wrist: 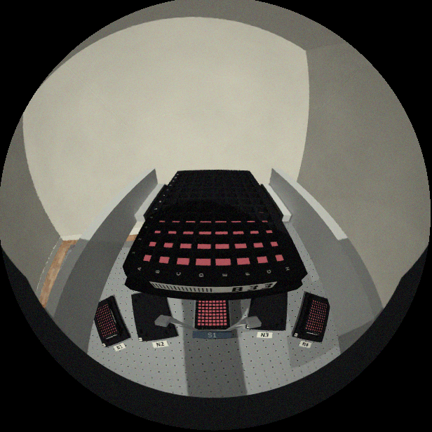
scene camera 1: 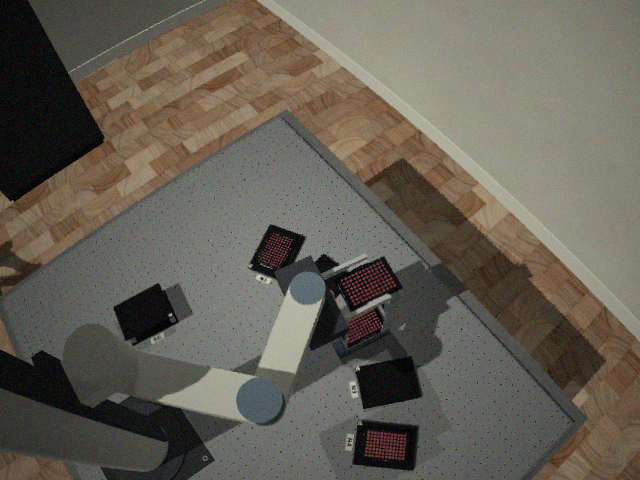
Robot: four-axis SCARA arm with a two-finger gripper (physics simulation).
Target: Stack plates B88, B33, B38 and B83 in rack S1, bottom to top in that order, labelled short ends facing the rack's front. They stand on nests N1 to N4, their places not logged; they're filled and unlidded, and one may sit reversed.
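Frame: origin at the arm's base, x ahead, y left, z up, level; centimetres.
Seen in the pictures: gripper, fingertip midpoint: point(scene camera 1: 377, 276); arm's base, link origin: point(scene camera 1: 146, 446).
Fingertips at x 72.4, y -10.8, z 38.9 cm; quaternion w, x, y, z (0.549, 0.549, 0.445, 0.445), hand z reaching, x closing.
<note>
Offsets run from my fingertips to a thing's middle. "spot": to the spot under its first point. Level surfaces: height alone.
My gripper point(scene camera 1: 368, 283) point(wrist: 213, 176) is shut on plate B33 @(dx -2.3, dy +0.5, dz -1.4 cm) point(scene camera 1: 377, 279) point(wrist: 215, 246), a black plate with pink wells. It holds the plate level, high above rack S1 @(spot: dx -10.8, dy -1.0, dz -32.7 cm) point(scene camera 1: 341, 349) point(wrist: 212, 335). The B33 label faces the same side as the rack's S1 label. A filled plate @(dx -2.3, dy +1.0, dz -31.7 cm) point(scene camera 1: 364, 325) point(wrist: 212, 314) sits low in the rack; its label is not readable. Filled plates stand on N1 @(dx -6.3, dy +36.8, dz -35.7 cm) point(scene camera 1: 276, 249) point(wrist: 106, 320) and N4 @(dx -18.0, dy -29.2, dz -35.7 cm) point(scene camera 1: 386, 445) point(wrist: 316, 316), their names unreadable. Nests N2 point(wrist: 152, 315) and N3 @(dx -6.0, dy -15.9, dz -36.5 cm) point(scene camera 1: 388, 382) point(wrist: 270, 314) are bare and black.
Grey rack uprights point(wrist: 162, 320) rise beside the rack's plate. Another black nest or block @(dx -51.0, dy +43.5, dz -34.1 cm) point(scene camera 1: 145, 312) stands at the left of the perforated table @(dz -37.6 cm) point(scene camera 1: 206, 222). In the scene view the arm's forearm point(scene camera 1: 289, 333) reaches over the table and its head partly hides N2 and the rack.
</note>
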